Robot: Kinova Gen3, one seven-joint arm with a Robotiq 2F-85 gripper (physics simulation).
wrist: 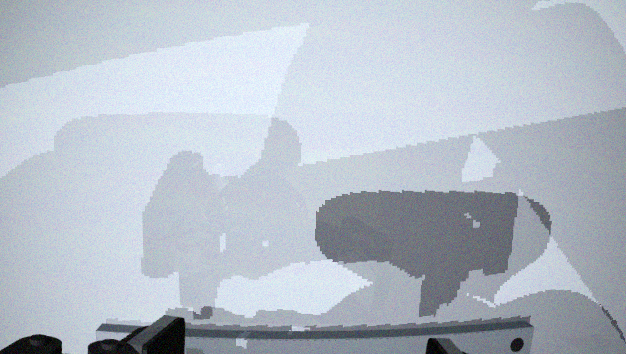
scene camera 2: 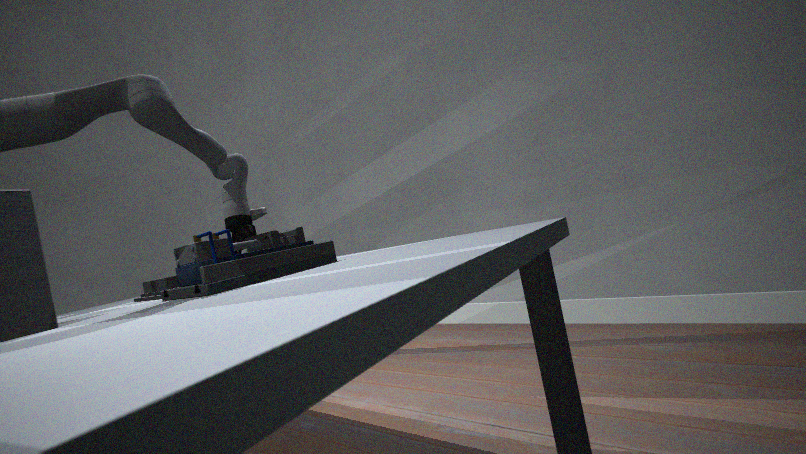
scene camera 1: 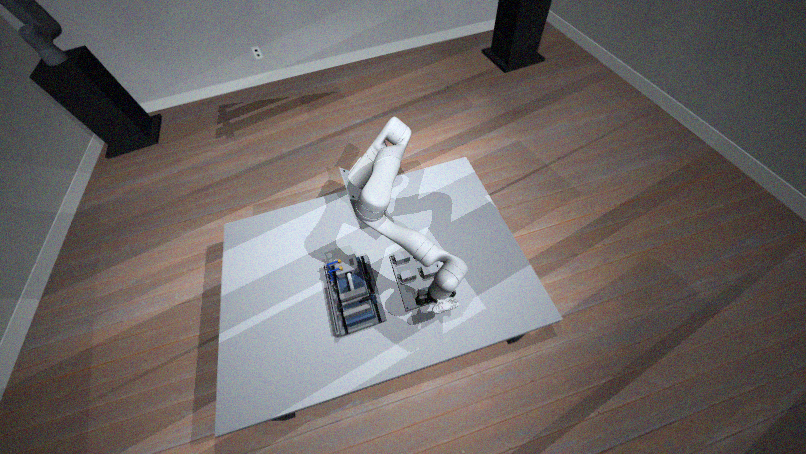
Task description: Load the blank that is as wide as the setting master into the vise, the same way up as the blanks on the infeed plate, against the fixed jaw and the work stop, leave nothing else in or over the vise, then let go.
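Frame: origin at the arm's base, x ahead, y left, z up, level; millimetres.
Seen in the pictures: gripper, fingertip midpoint: (scene camera 1: 432, 301); arm's base at its link origin: (scene camera 1: 356, 181).
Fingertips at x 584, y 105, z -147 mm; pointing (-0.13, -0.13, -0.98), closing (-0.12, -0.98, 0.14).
Pixels of each thing's top centre, then the offset from my fingertips to it. "*": a spot on its surface instead. Level surfaces: height alone.
- grey infeed plate at a spot on its surface: (scene camera 1: 403, 299) * dx -58, dy -100, dz -24 mm
- vise at its top centre: (scene camera 2: 248, 234) (scene camera 1: 349, 285) dx -160, dy -277, dz +67 mm
- pale upright block at a spot on its surface: (scene camera 1: 349, 280) * dx -185, dy -273, dz +53 mm
- grey table at its surface level: dz -32 mm
My gripper (scene camera 1: 422, 301) (scene camera 2: 241, 228) (wrist: 298, 342) is open and empty. It points down low over the near end of the grey infeed plate (scene camera 1: 402, 299), whose edge crosses the bottom of the wrist view (wrist: 350, 329). Small grey blanks (scene camera 1: 401, 259) (scene camera 1: 405, 276) stand on the plate's far part; the arm hides others. The vise (scene camera 1: 353, 296) (scene camera 2: 214, 248), with blue jaw parts, stands left of the plate. A pale upright block (scene camera 1: 349, 280) stands in it. I cannot tell the blanks' widths at this size.
Everything stands on a grey table (scene camera 1: 281, 361) (scene camera 2: 394, 265) over a wooden floor. The arm's base is mounted at the table's far edge (scene camera 1: 352, 186). Dark pillars (scene camera 1: 95, 101) (scene camera 1: 516, 33) stand by the walls.
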